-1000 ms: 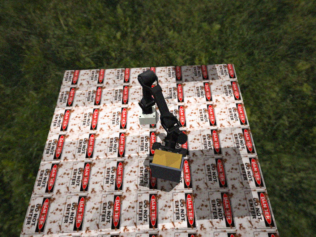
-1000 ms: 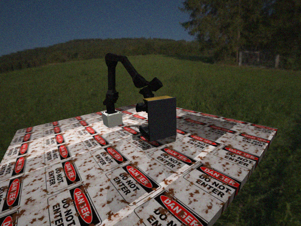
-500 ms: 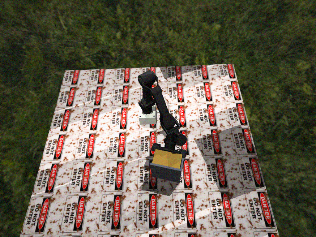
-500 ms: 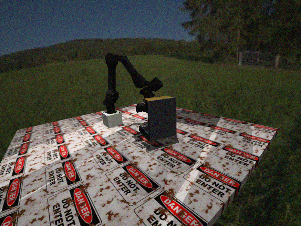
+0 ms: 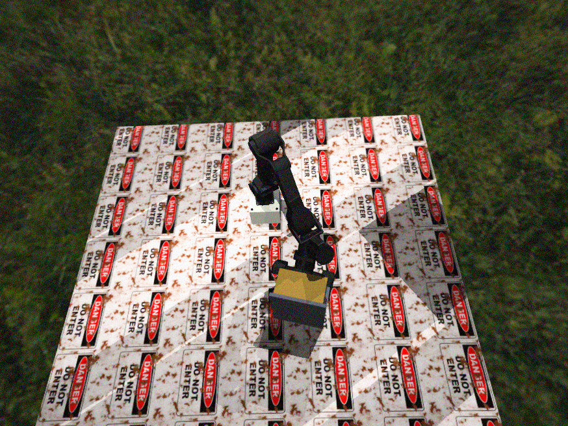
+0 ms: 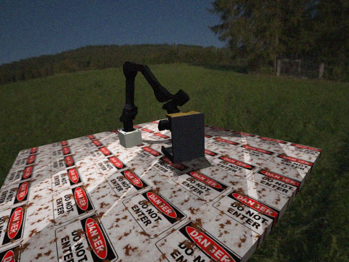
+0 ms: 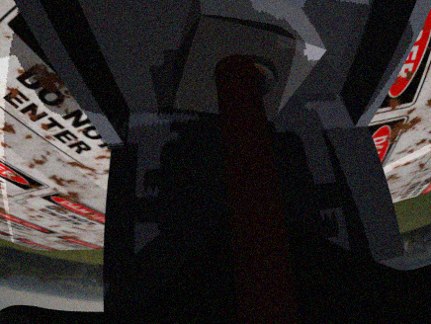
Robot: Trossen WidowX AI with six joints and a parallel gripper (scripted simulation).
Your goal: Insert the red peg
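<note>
Right now the box wall is 40 mm ahead of my gripper tip, 10 mm to the right of it and 10 mm above it. The rest, counted from my gripper tip: red peg 30 mm behind, 10 mm to the left, 10 mm below; yellow roof 10 mm to the left, 110 mm above.
</note>
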